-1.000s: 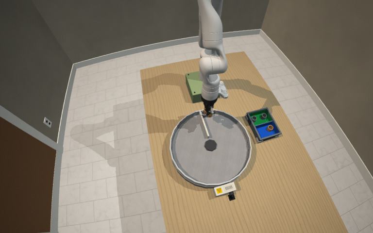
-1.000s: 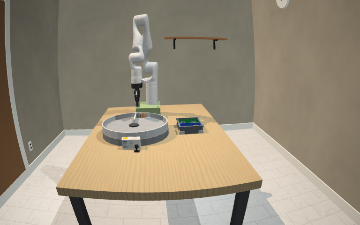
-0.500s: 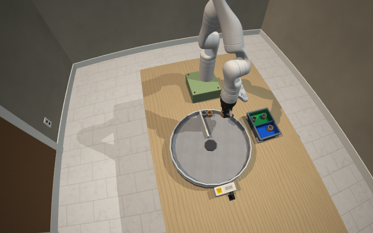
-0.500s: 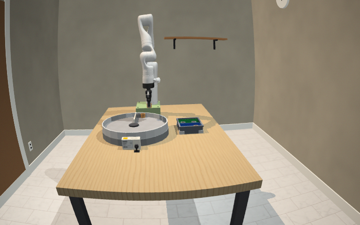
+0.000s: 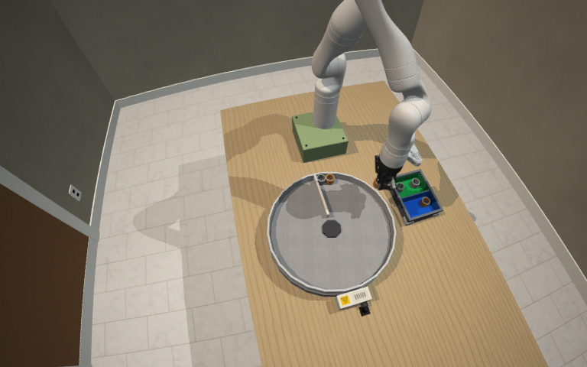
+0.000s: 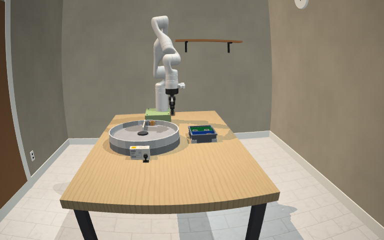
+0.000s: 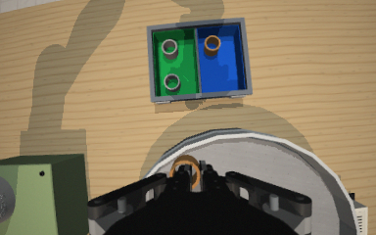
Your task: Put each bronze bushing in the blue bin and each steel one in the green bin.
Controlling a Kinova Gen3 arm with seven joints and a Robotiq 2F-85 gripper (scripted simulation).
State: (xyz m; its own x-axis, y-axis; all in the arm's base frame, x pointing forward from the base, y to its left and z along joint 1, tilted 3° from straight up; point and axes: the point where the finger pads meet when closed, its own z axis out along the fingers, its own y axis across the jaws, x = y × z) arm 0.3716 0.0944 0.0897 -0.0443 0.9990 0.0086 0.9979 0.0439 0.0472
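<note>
The blue bin is 17 cm to the left of my hand and 14 cm below it. Round my hand: turntable 17 cm to the right, 11 cm below, 8 cm ahead.
</note>
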